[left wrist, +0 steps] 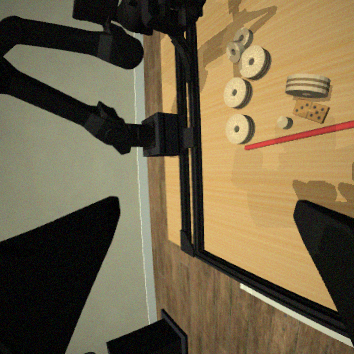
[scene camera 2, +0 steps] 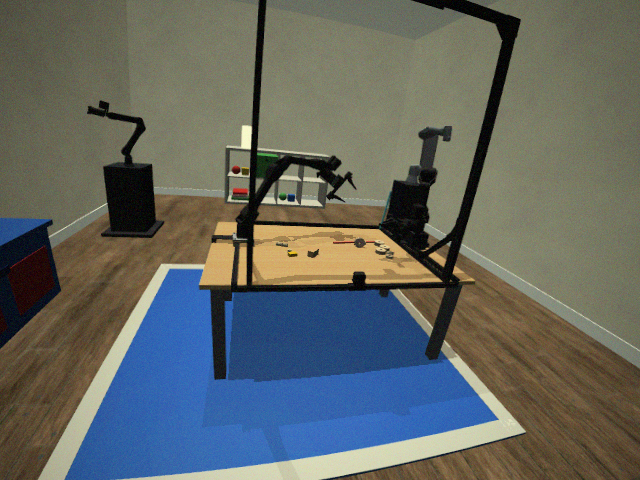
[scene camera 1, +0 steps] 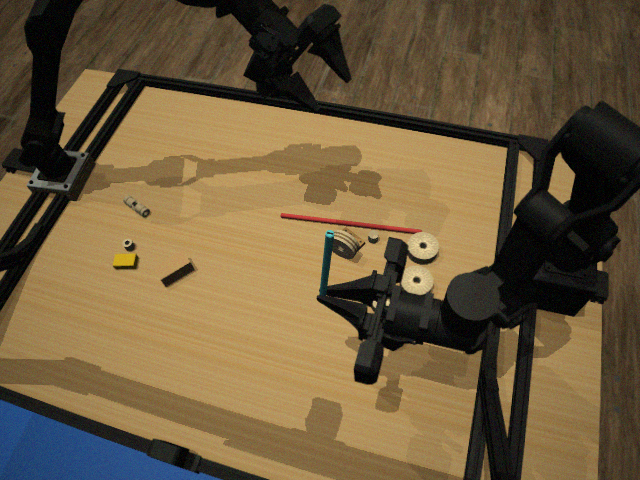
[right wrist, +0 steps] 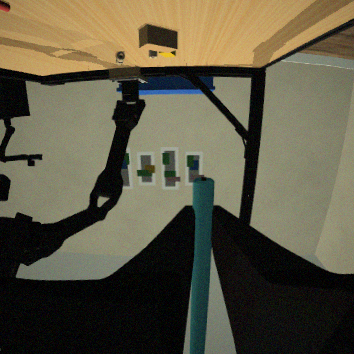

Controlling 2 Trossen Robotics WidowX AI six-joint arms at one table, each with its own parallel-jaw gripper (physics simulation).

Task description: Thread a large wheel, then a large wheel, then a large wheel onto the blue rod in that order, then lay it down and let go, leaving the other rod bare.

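Frame: origin at the left arm's base, x ahead, y left, z up, level; millimetres.
Seen in the pictures: left gripper, fingertip midpoint: (left wrist: 207, 206) (scene camera 2: 350, 196) (scene camera 1: 333, 96); right gripper, fingertip midpoint: (scene camera 2: 380, 224) (scene camera 1: 318, 293) (right wrist: 201, 213); left arm's base, link origin: (scene camera 2: 243, 236) (scene camera 1: 57, 168) (right wrist: 129, 81); right arm's base, link origin: (left wrist: 148, 135) (scene camera 1: 565, 257).
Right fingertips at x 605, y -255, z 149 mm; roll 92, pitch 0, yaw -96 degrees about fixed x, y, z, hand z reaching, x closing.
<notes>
Pixels of each thing's top centre, then the offset from my right fingertips to it.
- blue rod, top centre: (scene camera 1: 321, 230) (scene camera 2: 389, 191) 2 mm right, 13 mm ahead, 162 mm up
- red rod, top centre: (left wrist: 316, 130) (scene camera 1: 350, 222) (scene camera 2: 354, 241) 231 mm left, 7 mm ahead, 176 mm down
- thick striped wheel, top centre: (left wrist: 297, 81) (scene camera 1: 342, 236) (scene camera 2: 360, 237) 171 mm left, 4 mm ahead, 130 mm down
- domino, top centre: (left wrist: 308, 109) (scene camera 1: 351, 238) 198 mm left, 14 mm ahead, 178 mm down
- small cylinder, top centre: (left wrist: 281, 121) (scene camera 1: 373, 234) 207 mm left, 53 mm ahead, 168 mm down
- yellow block, top centre: (scene camera 1: 124, 259) (right wrist: 167, 54) 86 mm left, 389 mm back, 171 mm down
- dark block, top centre: (scene camera 1: 171, 264) (right wrist: 158, 48) (scene camera 2: 313, 249) 83 mm left, 288 mm back, 156 mm down
- banded cylinder, top centre: (scene camera 1: 134, 203) (right wrist: 119, 62) 207 mm left, 415 mm back, 167 mm down
The blue rod (scene camera 1: 326, 263) (scene camera 2: 386, 209) (right wrist: 202, 260) stands upright above the table, with no wheel visible on it. My right gripper (scene camera 1: 322, 296) (right wrist: 201, 213) is shut on its lower part. The red rod (scene camera 1: 351, 223) (scene camera 2: 343, 242) (left wrist: 300, 136) lies on the table. Three large pale wheels (left wrist: 256, 51) (left wrist: 237, 84) (left wrist: 245, 125) lie flat in a row; two show in scene camera 1 beside my right gripper (scene camera 1: 431, 249) (scene camera 1: 425, 281). My left gripper (scene camera 1: 331, 94) (scene camera 2: 349, 194) (left wrist: 207, 206) is open and empty, high over the table's back edge.
A thick striped wheel (scene camera 1: 345, 243) (left wrist: 307, 86) stands on edge near a domino (left wrist: 311, 111) and a small cylinder (scene camera 1: 373, 238) (left wrist: 285, 122). Two smaller wheels (left wrist: 244, 31) (left wrist: 231, 46) lie beyond. A yellow block (scene camera 1: 125, 260), dark block (scene camera 1: 178, 272) and banded cylinder (scene camera 1: 136, 206) lie at left.
</notes>
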